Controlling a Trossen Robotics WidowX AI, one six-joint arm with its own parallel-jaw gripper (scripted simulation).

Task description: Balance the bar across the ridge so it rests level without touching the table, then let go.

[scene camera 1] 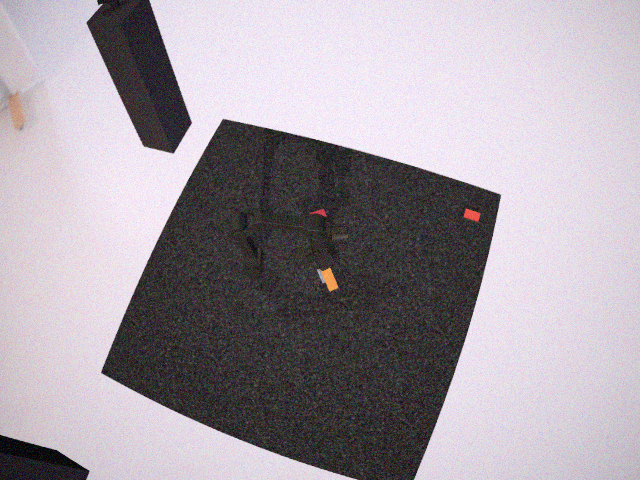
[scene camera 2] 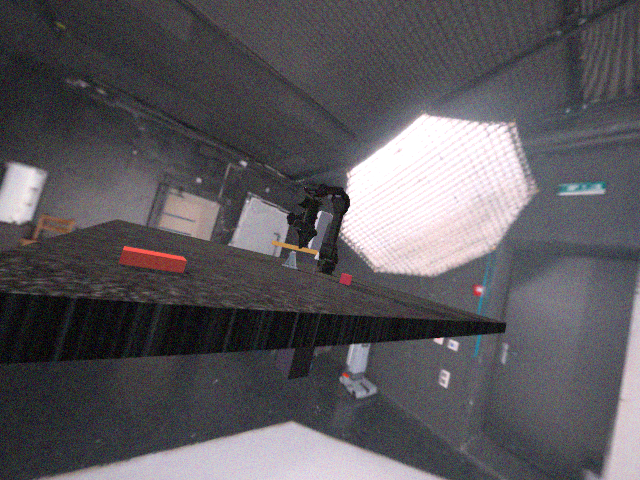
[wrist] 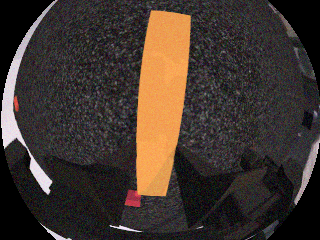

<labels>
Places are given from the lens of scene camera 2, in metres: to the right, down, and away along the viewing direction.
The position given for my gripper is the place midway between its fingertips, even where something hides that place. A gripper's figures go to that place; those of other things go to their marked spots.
my gripper [scene camera 2: 300, 249]: -0.08, 0.04, 0.91
red block [scene camera 2: 130, 256]: -0.22, 0.02, 0.26
</labels>
